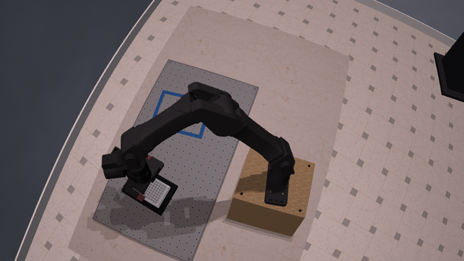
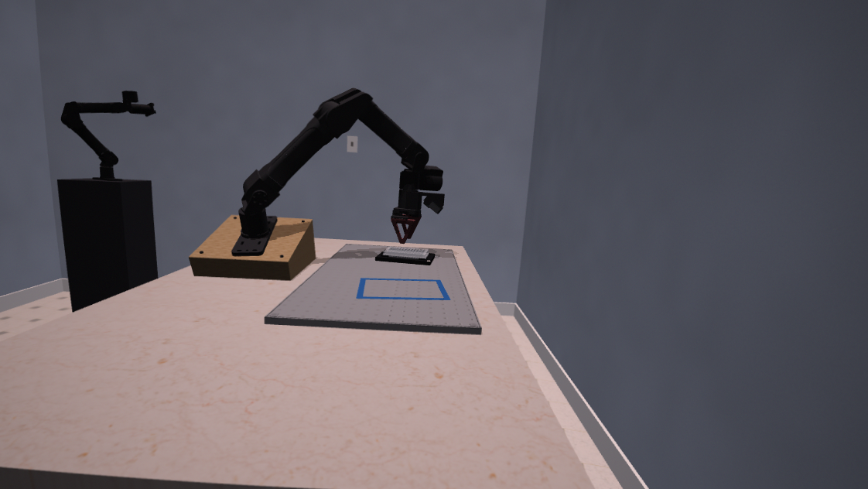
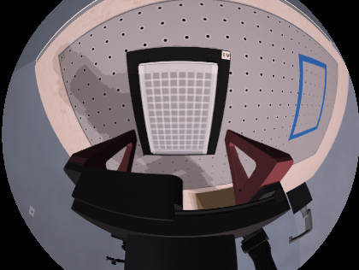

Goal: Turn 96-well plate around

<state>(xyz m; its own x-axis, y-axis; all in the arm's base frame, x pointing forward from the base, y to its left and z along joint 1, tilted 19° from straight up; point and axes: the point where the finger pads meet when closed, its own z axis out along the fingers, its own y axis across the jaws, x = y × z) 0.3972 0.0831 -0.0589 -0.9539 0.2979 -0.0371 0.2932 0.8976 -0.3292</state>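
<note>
Right now my hand is 10 mm short of the 96-well plate and 50 mm above it. From my hand the other things lie so: black plate nest N1: 10 mm ahead, 60 mm below; then A1 label: 60 mm ahead, 70 mm to the right, 50 mm below.
</note>
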